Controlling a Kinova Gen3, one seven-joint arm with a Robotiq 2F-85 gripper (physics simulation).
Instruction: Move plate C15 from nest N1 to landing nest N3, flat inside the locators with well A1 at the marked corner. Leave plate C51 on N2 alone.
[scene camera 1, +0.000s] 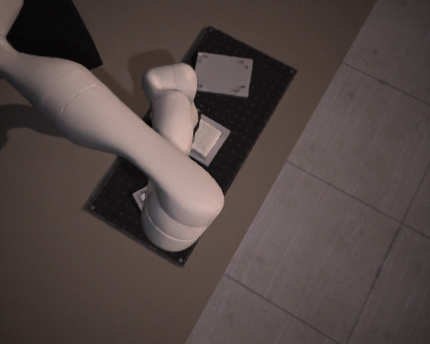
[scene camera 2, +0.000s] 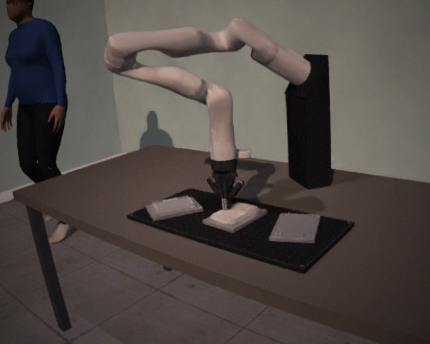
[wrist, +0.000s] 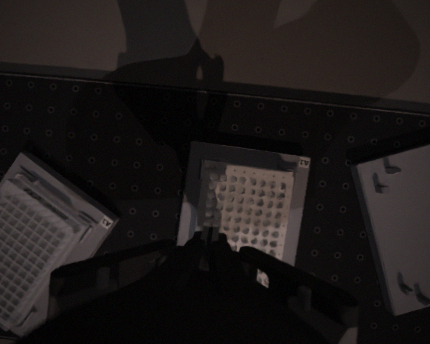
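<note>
My gripper (scene camera 2: 225, 206) (wrist: 210, 237) is shut and empty, its fingertips low over one side of the cream plate (scene camera 1: 206, 138) (scene camera 2: 237, 213) (wrist: 255, 200); I cannot tell whether they touch. This plate lies in the middle nest (scene camera 1: 223, 139) (wrist: 300, 200), with an A1 mark at one corner. A pale, gridded plate (scene camera 2: 175, 205) (wrist: 30, 250) lies in the left nest (wrist: 95, 246), also marked A1; the arm mostly covers that nest in scene camera 1. The right nest (scene camera 1: 224, 75) (scene camera 2: 296, 227) (wrist: 400, 225) is empty, with locators at its corners. Plate and nest numbers are not readable.
The three nests stand on a black perforated board (scene camera 1: 265, 90) (scene camera 2: 285, 257) (wrist: 145, 185) on a brown table (scene camera 1: 80, 280) (scene camera 2: 360, 280). The black arm pedestal (scene camera 2: 309, 130) stands behind the board. A person in blue (scene camera 2: 37, 60) stands past the table's far left side.
</note>
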